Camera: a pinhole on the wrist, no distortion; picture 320 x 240 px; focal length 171.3 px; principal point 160.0 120.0 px. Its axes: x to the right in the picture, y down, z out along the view. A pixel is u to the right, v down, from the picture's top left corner.
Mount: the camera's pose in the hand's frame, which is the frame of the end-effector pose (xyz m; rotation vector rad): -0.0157 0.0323 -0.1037 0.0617 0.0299 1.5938
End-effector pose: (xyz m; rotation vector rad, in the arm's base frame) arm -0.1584 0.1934 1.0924 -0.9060 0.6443 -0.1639
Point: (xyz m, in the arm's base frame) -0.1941 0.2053 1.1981
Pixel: 37 215
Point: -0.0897 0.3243 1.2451
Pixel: 119 159
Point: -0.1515 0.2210 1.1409
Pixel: 102 145
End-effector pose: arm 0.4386 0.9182 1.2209 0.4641 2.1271 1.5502
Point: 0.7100 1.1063 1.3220
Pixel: 222 189
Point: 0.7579 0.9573 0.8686
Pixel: 12 207
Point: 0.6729 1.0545 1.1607
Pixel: 141 179
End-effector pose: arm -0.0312 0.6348 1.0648 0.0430 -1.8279 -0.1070
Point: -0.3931 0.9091 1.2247
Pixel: 258 33
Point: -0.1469 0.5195 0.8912
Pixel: 51 209
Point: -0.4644 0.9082 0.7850
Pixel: 223 177
